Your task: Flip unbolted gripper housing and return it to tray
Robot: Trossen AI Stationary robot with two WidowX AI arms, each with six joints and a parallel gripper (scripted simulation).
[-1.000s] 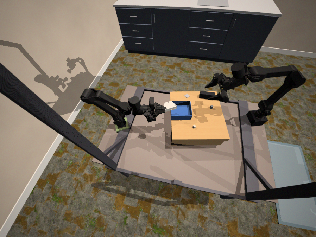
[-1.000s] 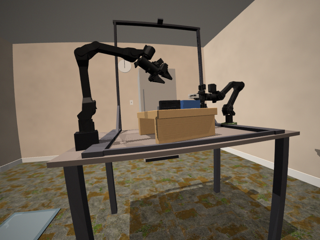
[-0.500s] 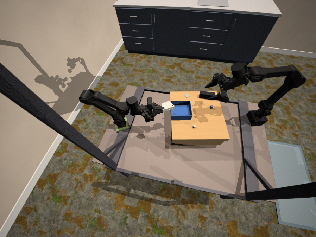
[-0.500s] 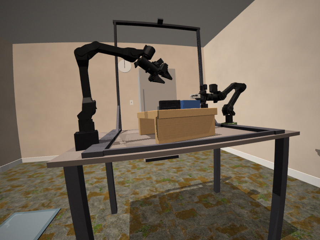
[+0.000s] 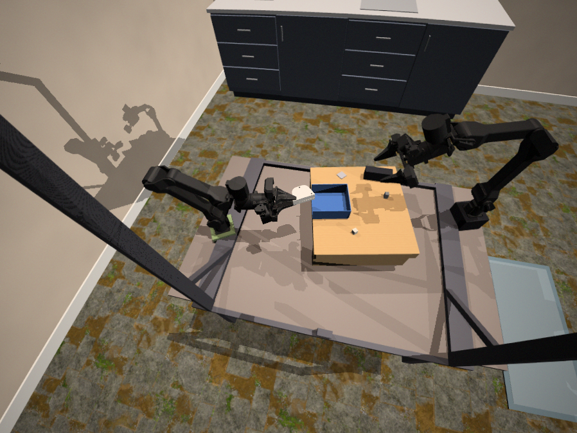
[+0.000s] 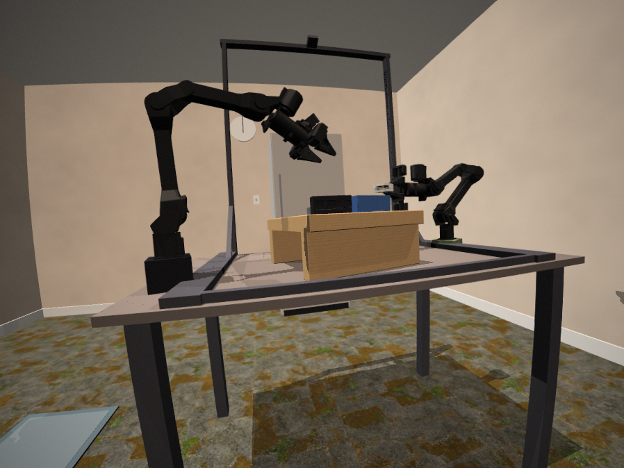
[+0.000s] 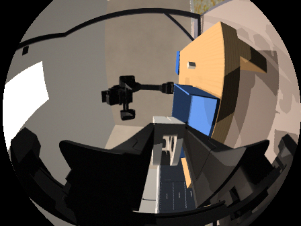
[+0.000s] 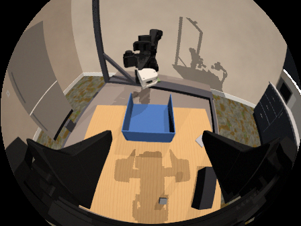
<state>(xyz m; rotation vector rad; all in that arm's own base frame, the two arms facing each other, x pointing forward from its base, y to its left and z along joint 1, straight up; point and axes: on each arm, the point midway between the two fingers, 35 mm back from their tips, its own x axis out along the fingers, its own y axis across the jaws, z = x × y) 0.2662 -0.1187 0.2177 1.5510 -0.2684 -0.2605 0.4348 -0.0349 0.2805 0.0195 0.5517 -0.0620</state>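
Now: left hand 50 mm to the left of the white gripper housing, 20 mm short of it and 10 mm below it. From my left hand the other things lie so: wooden block (270 mm to the right, 150 mm below, 30 mm ahead); then blue tray (180 mm to the right, 70 mm below, 30 mm ahead); then flat grey plate (230 mm to the right, 180 mm ahead, 90 mm below).
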